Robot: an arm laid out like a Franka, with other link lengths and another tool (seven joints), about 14 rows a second.
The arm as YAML. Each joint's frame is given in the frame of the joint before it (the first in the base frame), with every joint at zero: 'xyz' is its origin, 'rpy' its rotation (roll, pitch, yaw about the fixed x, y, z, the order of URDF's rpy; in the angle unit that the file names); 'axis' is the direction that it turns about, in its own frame. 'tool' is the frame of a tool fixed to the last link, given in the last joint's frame.
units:
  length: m
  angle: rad
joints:
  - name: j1
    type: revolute
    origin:
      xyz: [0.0, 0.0, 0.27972]
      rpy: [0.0, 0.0, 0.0]
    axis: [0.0, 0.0, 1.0]
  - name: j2
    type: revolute
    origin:
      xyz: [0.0, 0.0, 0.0]
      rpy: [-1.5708, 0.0, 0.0]
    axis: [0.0, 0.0, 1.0]
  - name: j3
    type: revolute
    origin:
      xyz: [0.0, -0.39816, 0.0]
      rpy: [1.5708, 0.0, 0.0]
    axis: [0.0, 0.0, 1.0]
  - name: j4
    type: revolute
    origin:
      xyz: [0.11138, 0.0, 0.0]
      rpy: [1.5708, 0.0, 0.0]
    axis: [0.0, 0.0, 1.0]
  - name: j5
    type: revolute
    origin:
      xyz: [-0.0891, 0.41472, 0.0]
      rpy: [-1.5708, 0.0, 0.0]
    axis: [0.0, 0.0, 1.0]
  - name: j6
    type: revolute
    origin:
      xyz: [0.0, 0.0, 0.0]
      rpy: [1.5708, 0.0, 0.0]
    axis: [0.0, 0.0, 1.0]
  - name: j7
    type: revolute
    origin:
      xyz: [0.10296, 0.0, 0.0]
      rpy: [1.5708, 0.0, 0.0]
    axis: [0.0, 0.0, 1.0]
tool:
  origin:
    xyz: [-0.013, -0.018, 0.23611]
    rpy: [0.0, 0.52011, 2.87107]
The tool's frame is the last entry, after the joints.
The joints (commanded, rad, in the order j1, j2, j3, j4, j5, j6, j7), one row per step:
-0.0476, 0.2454, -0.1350, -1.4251, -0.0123, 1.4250, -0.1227
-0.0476, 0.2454, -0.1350, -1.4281, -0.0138, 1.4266, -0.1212
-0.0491, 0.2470, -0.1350, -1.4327, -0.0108, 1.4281, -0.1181
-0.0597, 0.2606, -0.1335, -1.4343, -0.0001, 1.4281, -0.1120
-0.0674, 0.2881, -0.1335, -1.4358, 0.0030, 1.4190, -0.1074
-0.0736, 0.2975, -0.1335, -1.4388, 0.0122, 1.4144, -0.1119
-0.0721, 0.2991, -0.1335, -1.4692, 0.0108, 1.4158, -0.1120
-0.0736, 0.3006, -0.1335, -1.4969, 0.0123, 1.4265, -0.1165
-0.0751, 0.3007, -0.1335, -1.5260, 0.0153, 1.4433, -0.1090
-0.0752, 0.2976, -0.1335, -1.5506, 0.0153, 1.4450, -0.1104
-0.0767, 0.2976, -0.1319, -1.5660, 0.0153, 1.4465, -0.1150
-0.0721, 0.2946, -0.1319, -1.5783, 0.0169, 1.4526, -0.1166
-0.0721, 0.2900, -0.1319, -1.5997, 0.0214, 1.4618, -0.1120
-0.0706, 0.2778, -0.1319, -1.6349, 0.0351, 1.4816, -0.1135
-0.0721, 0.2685, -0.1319, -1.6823, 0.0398, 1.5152, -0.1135
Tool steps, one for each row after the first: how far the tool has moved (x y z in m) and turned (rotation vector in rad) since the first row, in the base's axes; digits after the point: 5 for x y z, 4 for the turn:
-0.00025, -0.00035, -0.00132, -0.0016, 0.0016, -0.0013
-0.00053, -0.00053, -0.00438, 0.0012, 0.0058, -0.0062
0.00083, -0.00391, -0.01394, 0.0115, 0.0190, -0.0225
0.00136, -0.00786, -0.03273, 0.0167, 0.0563, -0.0356
0.00041, -0.00947, -0.04012, 0.0290, 0.0713, -0.0390
-0.00618, -0.00798, -0.05421, 0.0329, 0.1017, -0.0386
-0.01046, -0.00825, -0.06687, 0.0390, 0.1195, -0.0369
-0.01377, -0.00820, -0.07923, 0.0419, 0.1312, -0.0469
-0.02029, -0.00738, -0.08747, 0.0463, 0.1506, -0.0467
-0.02430, -0.00689, -0.09380, 0.0508, 0.1641, -0.0430
-0.02594, -0.00346, -0.09699, 0.0534, 0.1670, -0.0375
-0.02980, -0.00188, -0.10293, 0.0582, 0.1737, -0.0435
-0.03513, 0.00286, -0.10974, 0.0736, 0.1740, -0.0448
-0.04179, 0.00357, -0.12359, 0.0799, 0.1774, -0.0492

